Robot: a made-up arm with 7 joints.
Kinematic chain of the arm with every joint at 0, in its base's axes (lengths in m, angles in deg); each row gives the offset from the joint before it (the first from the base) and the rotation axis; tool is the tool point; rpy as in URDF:
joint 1: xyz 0 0 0.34 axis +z
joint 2: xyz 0 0 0 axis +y
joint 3: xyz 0 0 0.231 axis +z
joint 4: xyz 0.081 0 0 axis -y
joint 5: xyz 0.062 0 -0.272 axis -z
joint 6: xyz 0 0 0 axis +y
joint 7: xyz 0.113 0 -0.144 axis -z
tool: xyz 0 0 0 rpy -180 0 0
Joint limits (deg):
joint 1: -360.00..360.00
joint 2: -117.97..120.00
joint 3: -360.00..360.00
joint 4: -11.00..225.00
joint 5: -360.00..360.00
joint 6: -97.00..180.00
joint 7: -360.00..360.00
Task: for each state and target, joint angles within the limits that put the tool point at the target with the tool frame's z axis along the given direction. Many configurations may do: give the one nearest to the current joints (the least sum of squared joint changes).
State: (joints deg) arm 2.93 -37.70 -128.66 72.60 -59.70 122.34 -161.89
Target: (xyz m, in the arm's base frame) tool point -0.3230 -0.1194 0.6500 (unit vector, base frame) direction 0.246 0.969 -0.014
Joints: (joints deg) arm 11.21 -10.67 -136.04 101.57 -104.83 158.24 -161.89
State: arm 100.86 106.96 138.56 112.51 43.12 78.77 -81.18
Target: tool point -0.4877 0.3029 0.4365 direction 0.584 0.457 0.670
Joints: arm 144.49 118.68 148.38 134.30 65.56 108.88 -81.18
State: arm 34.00 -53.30 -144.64 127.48 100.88 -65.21 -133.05
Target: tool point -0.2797 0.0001 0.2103 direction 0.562 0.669 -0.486
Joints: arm 3.16 -60.83 -162.33 87.77 139.62 -92.13 -133.05
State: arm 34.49 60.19 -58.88 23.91 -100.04 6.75 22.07
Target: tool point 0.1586 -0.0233 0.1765 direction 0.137 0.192 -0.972
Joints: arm 29.49 26.58 -85.18 -9.36 -82.81 -39.57 22.07
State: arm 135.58 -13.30 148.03 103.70 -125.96 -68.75 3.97
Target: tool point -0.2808 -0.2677 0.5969 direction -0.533 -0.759 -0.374
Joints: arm 89.80 -7.71 108.89 117.63 -135.11 -56.60 3.97
